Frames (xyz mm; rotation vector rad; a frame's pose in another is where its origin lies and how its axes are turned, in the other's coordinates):
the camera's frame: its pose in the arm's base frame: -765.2 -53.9 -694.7 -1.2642 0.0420 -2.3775
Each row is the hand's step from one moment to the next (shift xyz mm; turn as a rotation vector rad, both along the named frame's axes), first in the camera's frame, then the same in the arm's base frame.
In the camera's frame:
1: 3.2 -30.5 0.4 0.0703 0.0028 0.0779
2: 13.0 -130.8 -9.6 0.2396 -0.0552 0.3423
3: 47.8 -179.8 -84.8 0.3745 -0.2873 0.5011
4: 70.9 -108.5 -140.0 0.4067 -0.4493 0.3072
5: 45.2 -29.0 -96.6 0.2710 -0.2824 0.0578
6: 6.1 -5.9 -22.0 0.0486 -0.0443 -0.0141
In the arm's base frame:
1: -12.5 26.3 9.7 0.0290 -0.0166 0.0995
2: -62.2 110.9 34.6 0.1361 0.0154 0.3986
3: -156.8 127.9 29.4 0.1116 0.1991 0.6495
4: -185.5 44.7 -1.0 -0.1177 0.2978 0.5993
5: -109.3 -9.0 -14.1 -0.1889 0.1571 0.3101
6: -22.6 -1.0 -6.7 -0.0510 0.0181 0.0400

